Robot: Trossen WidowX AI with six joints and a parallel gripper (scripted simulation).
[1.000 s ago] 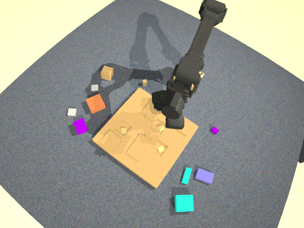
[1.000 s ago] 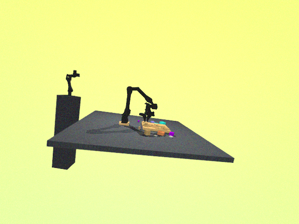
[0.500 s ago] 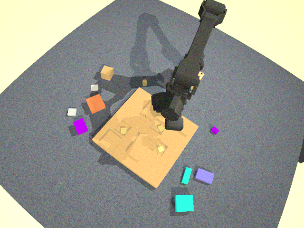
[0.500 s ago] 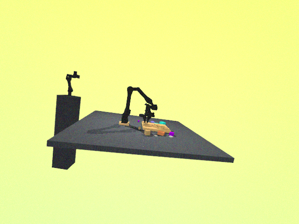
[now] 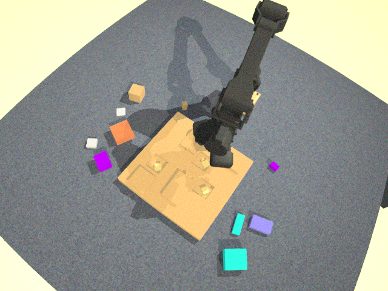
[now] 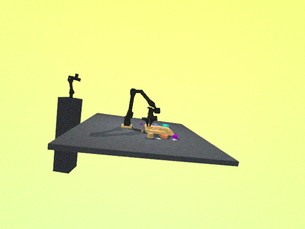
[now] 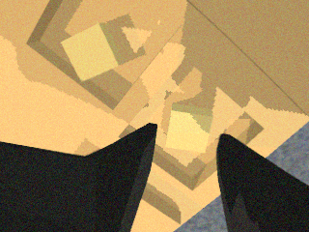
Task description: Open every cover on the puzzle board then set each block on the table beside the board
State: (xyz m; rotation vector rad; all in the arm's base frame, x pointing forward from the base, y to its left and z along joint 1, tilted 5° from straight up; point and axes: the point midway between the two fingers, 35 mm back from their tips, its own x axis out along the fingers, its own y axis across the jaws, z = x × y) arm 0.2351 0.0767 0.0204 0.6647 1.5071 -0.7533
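My gripper tip is now 90 mm short of the lilac block, 250 mm to the right of it and 20 mm above it. From my gripper tip the other things lie so: magenta cube (90 mm behind, 170 mm to the left, 20 mm below); then cyan bar (130 mm ahead, 200 mm to the left, 20 mm below); then orange block (160 mm ahead, 260 mm to the right, 10 mm below).
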